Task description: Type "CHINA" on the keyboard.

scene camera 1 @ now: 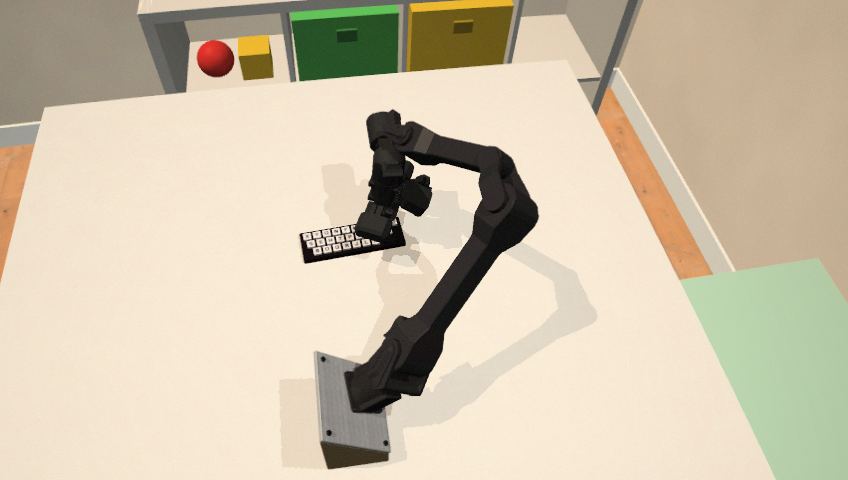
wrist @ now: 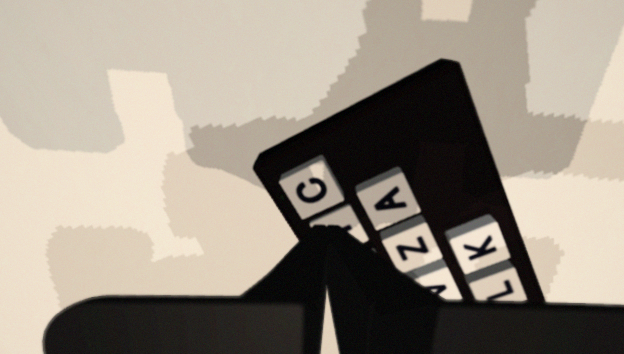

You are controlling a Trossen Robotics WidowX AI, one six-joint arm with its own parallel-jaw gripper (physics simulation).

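Seen in the pictures: gripper, fingertip midpoint: [wrist: 325,237]; arm's base at its link origin: [scene camera 1: 362,392].
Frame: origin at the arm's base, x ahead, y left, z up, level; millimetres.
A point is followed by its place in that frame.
A black keyboard [scene camera 1: 333,242] @(y -11, x 341, z -65 mm) [wrist: 440,110] @(y -138, x 322, z -69 mm) with white keys lies on the table. My gripper [scene camera 1: 389,212] @(y -116, x 371, z -68 mm) [wrist: 325,237] @(y -116, x 371, z -68 mm) is shut with nothing between its fingers. Its tips are over the key beside C, at the keyboard's right end; whether they touch it I cannot tell. That key [wrist: 352,225] @(y -117, x 361, z -68 mm) is partly covered and its letter mostly hidden. The C key [wrist: 312,189] @(y -136, x 365, z -64 mm) and A key [wrist: 391,199] @(y -122, x 345, z -64 mm) are uncovered in the wrist view. The small H key [scene camera 1: 330,240] @(y -6, x 347, z -64 mm) and N key [scene camera 1: 335,230] @(y -19, x 369, z -64 mm) show left of the gripper in the scene view.
The Z key [wrist: 413,249] @(y -102, x 347, z -64 mm), K key [wrist: 480,246] @(y -93, x 327, z -64 mm) and L key [wrist: 500,289] @(y -73, x 327, z -64 mm) show beside the fingers. The arm's metal base plate [scene camera 1: 351,410] @(y 23, x -32, z 20 mm) stands at the table's front. Behind the table [scene camera 1: 148,237] @(y 345, x 446, z -80 mm) are a red ball [scene camera 1: 215,58], a yellow block [scene camera 1: 256,57] and two bins on shelves.
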